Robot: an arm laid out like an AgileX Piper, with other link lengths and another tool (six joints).
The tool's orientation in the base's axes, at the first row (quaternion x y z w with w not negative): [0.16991 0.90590 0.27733 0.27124]
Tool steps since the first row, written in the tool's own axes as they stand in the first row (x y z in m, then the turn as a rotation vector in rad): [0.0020 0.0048 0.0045 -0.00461 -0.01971 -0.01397]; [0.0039 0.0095 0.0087 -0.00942 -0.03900 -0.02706]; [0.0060 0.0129 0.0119 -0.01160 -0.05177 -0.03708]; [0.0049 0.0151 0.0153 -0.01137 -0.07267 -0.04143]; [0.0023 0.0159 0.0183 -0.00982 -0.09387 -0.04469]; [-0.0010 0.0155 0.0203 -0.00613 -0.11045 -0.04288]
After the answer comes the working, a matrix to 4 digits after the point.
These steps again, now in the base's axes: [0.0018 0.0065 -0.0011 -0.00762 -0.02338 -0.00012]; [0.0035 0.0128 -0.0020 -0.01450 -0.04617 -0.00053]; [0.0042 0.0178 -0.0030 -0.02064 -0.06135 -0.00026]; [0.0074 0.0204 -0.0037 -0.02666 -0.07950 -0.00974]; [0.0114 0.0211 -0.0043 -0.03314 -0.09685 -0.02068]; [0.0151 0.0201 -0.0046 -0.03762 -0.10749 -0.03327]
The tool's axes in the first row as the columns of a matrix, in the base's axes (rounded; the answer above uses it unrounded):
[-0.7951 0.1574 0.5857]
[0.4583 0.7884 0.4103]
[-0.3972 0.5946 -0.6990]

